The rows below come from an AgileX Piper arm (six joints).
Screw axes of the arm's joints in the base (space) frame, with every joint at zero. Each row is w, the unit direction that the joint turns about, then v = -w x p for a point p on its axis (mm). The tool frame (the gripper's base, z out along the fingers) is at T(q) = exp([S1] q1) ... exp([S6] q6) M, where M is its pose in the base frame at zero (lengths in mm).
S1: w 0 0 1 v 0.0 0.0 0.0
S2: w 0 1 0 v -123.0 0.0 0.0
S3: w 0 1 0 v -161.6 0.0 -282.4
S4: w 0.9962 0 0.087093 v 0.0 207.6 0.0
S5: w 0 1 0 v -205.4 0.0 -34.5
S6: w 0.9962 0 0.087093 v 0.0 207.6 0.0
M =
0.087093 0 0.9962 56.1
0 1 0 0.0
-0.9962 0 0.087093 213.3
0 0 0 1
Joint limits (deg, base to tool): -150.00..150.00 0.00..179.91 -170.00..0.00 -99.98..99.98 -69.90..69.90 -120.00..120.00
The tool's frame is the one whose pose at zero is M.
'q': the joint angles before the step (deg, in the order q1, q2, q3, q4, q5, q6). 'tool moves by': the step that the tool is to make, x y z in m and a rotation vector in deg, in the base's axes. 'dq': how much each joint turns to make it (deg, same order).
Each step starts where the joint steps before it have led.
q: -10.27 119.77 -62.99 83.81 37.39 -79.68
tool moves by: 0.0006 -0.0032 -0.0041 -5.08 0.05 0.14
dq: 0.38 0.07 -0.10 -2.52 -4.16 -0.48
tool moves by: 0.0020 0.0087 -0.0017 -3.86 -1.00 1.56
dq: 1.97 -0.01 -0.03 -0.24 -3.33 -2.00
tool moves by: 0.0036 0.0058 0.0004 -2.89 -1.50 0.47
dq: 1.48 0.01 -0.33 1.18 -2.92 -2.34
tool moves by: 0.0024 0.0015 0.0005 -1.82 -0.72 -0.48
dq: 0.69 -0.02 -0.27 0.53 -2.14 -0.78
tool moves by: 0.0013 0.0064 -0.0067 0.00 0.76 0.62
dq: 0.99 1.17 -0.37 0.27 -0.29 -0.03
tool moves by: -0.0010 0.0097 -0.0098 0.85 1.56 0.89
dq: 1.31 1.46 0.01 0.55 0.35 0.25
